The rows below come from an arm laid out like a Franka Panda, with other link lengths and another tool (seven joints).
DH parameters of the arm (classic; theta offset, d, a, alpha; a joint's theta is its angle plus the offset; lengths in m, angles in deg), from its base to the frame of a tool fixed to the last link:
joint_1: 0 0.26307 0 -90
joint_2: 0 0 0 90
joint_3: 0 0.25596 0.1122 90
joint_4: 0 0 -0.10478 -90
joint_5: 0 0.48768 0 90
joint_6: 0 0 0.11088 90
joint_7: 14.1 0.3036 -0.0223 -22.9
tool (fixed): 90 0.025 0 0
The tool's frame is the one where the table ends.
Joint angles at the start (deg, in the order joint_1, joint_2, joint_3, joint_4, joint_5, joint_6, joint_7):
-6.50, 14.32, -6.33, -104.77, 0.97, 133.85, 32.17
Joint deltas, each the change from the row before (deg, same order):
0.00, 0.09, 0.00, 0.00, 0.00, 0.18, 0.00
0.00, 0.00, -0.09, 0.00, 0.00, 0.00, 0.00
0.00, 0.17, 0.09, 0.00, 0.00, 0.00, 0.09
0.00, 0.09, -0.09, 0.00, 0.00, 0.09, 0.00
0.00, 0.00, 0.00, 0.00, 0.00, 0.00, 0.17
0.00, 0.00, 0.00, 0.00, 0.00, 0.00, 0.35
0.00, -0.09, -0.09, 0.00, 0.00, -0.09, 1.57
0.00, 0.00, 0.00, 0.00, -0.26, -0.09, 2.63
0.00, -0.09, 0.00, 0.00, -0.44, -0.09, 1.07
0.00, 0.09, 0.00, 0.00, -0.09, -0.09, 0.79
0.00, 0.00, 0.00, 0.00, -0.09, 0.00, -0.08
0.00, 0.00, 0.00, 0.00, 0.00, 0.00, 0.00
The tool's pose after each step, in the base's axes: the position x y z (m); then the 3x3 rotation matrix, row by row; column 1 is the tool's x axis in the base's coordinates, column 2 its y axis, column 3 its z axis. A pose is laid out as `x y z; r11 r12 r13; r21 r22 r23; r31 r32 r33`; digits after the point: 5 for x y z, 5 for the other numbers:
0.80041 -0.17289 0.04482; -0.86790 -0.48718 -0.09698; -0.44907 0.85296 -0.26608; 0.21235 -0.18738 -0.95906
0.80014 -0.17420 0.04485; -0.86857 -0.48589 -0.09743; -0.44766 0.85363 -0.26630; 0.21256 -0.18769 -0.95895
0.79979 -0.17279 0.04241; -0.86797 -0.48642 -0.10010; -0.44790 0.85383 -0.26524; 0.21449 -0.18538 -0.95897
0.79962 -0.17415 0.04143; -0.86863 -0.48515 -0.10057; -0.44648 0.85446 -0.26564; 0.21481 -0.18583 -0.95881
0.79966 -0.17410 0.04143; -0.86995 -0.48266 -0.10113; -0.44414 0.85598 -0.26465; 0.21430 -0.18531 -0.95903
0.79975 -0.17397 0.04144; -0.87265 -0.47751 -0.10227; -0.43932 0.85909 -0.26261; 0.21326 -0.18424 -0.95947
0.79976 -0.17468 0.04255; -0.88505 -0.45288 -0.10765; -0.41605 0.87332 -0.25341; 0.20877 -0.17950 -0.96135
0.79980 -0.17447 0.04237; -0.90203 -0.41545 -0.11723; -0.37994 0.89300 -0.24124; 0.20491 -0.17306 -0.96336
0.79965 -0.17536 0.04338; -0.90736 -0.40262 -0.12081; -0.36659 0.89855 -0.24128; 0.20570 -0.17464 -0.96291
0.79900 -0.17523 0.04186; -0.91144 -0.39165 -0.12606; -0.35564 0.90400 -0.23730; 0.20690 -0.17146 -0.96322
0.79891 -0.17552 0.04184; -0.91059 -0.39364 -0.12598; -0.35722 0.90288 -0.23917; 0.20789 -0.17279 -0.96277
0.79891 -0.17552 0.04184; -0.91059 -0.39364 -0.12598; -0.35722 0.90288 -0.23917; 0.20789 -0.17279 -0.96277

